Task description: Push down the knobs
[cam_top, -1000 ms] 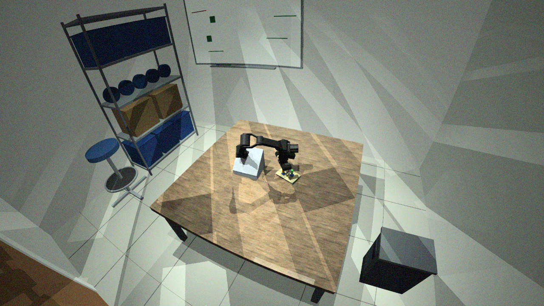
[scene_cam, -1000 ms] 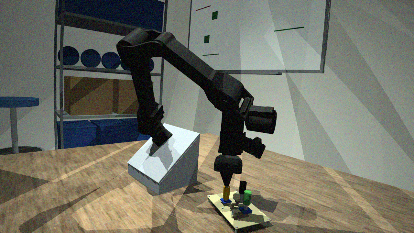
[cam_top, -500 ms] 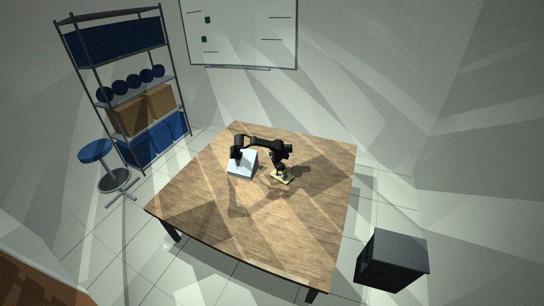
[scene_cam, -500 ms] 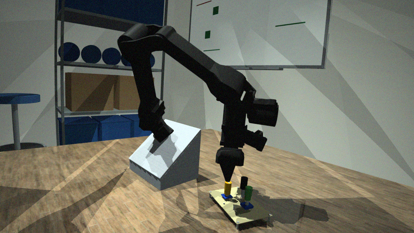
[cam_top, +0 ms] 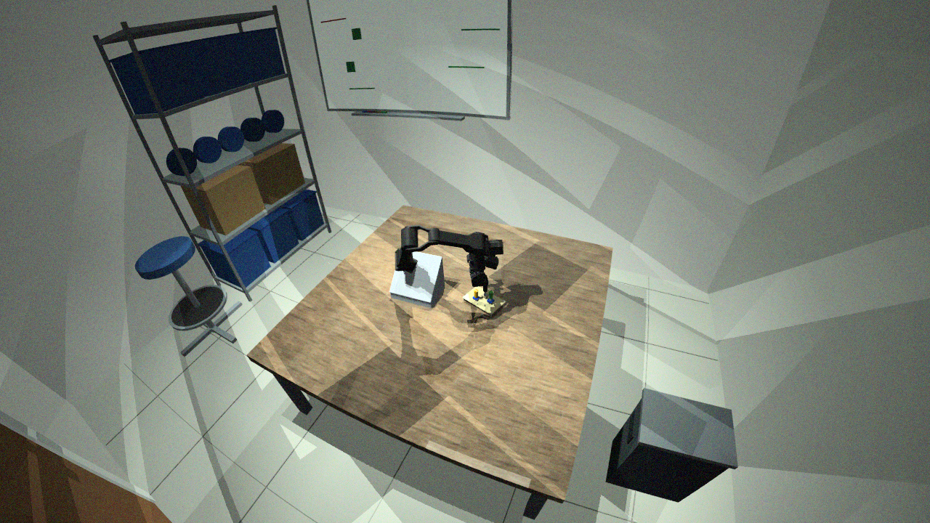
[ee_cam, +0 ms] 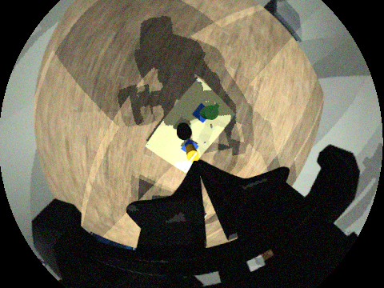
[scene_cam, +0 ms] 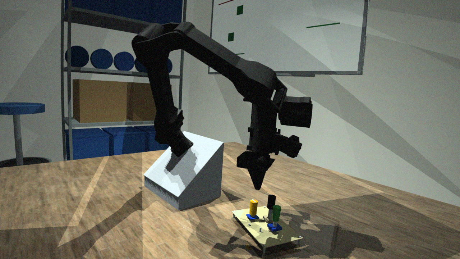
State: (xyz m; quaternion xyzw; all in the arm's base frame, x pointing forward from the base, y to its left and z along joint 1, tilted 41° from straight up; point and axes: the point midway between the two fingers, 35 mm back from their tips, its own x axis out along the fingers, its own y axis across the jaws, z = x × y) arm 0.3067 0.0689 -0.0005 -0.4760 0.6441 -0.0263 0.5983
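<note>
Now: the yellow knob 1 cm behind my gripper tip and 5 cm below it. The rest, counted from my gripper tip: green knob: 6 cm ahead, 1 cm to the left, 3 cm below.
</note>
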